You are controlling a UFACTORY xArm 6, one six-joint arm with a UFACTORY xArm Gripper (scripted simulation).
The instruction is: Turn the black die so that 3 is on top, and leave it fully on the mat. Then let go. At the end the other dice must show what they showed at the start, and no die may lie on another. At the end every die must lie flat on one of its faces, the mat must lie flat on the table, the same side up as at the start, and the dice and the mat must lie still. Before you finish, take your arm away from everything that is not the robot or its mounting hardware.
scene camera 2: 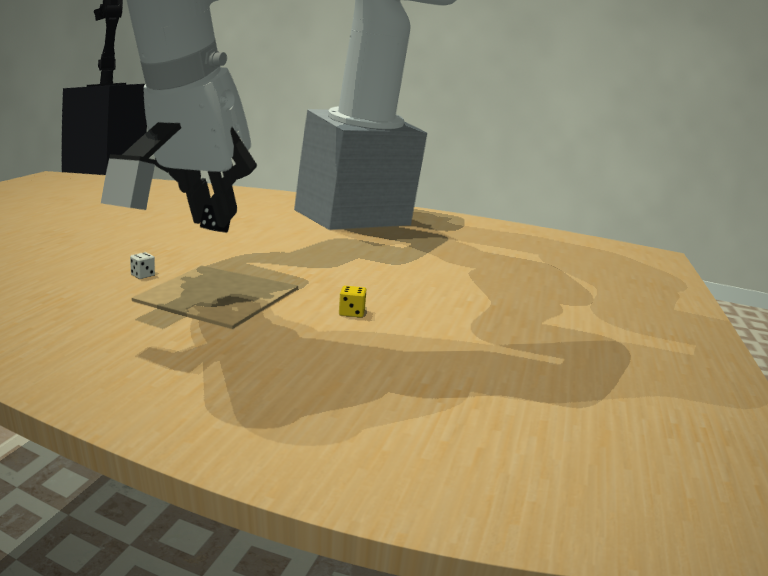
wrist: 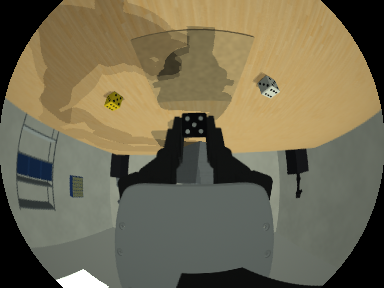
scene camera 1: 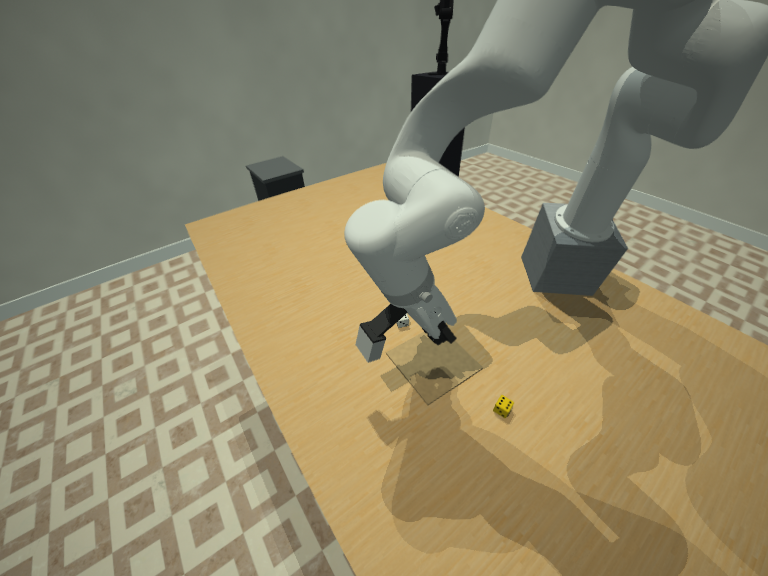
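Scene camera 2 shows the gripper (scene camera 2: 215,218) together with a tan mat (scene camera 2: 228,299) and a yellow die (scene camera 2: 352,299). In the wrist view are the gripper (wrist: 194,126) and the mat (wrist: 192,64), while scene camera 1 likewise takes in the gripper (scene camera 1: 437,333) and the mat (scene camera 1: 432,370).
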